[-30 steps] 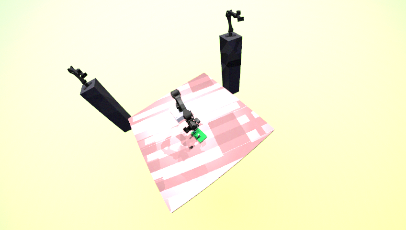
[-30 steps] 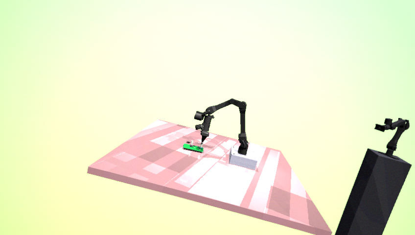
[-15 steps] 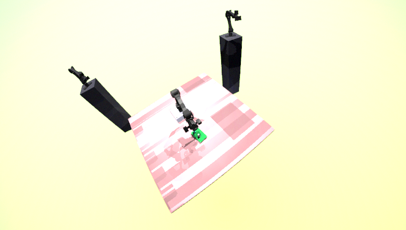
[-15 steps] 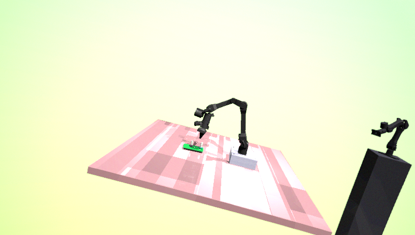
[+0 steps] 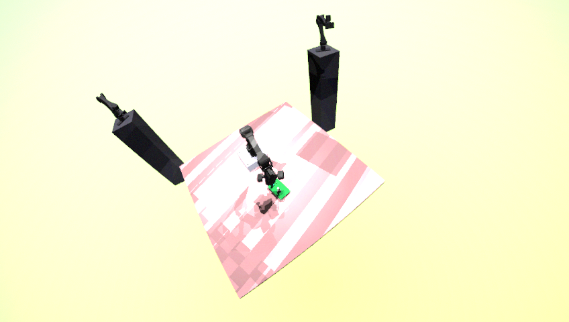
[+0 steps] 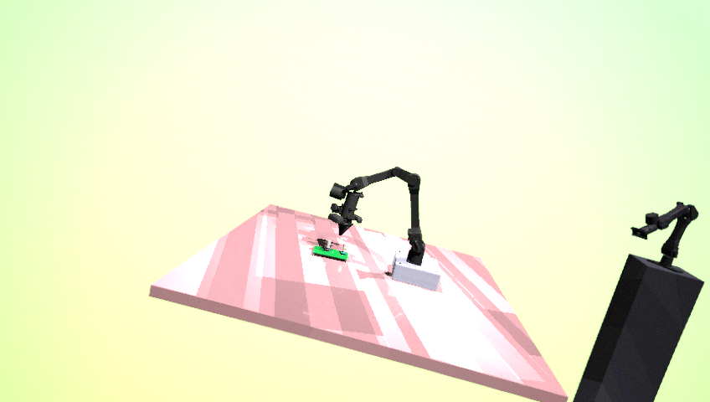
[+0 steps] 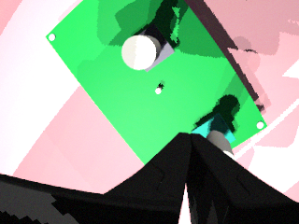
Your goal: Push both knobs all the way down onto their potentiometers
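The knob is 40 mm ahead of my gripper tip, 10 mm to the left of it and 50 mm below it.
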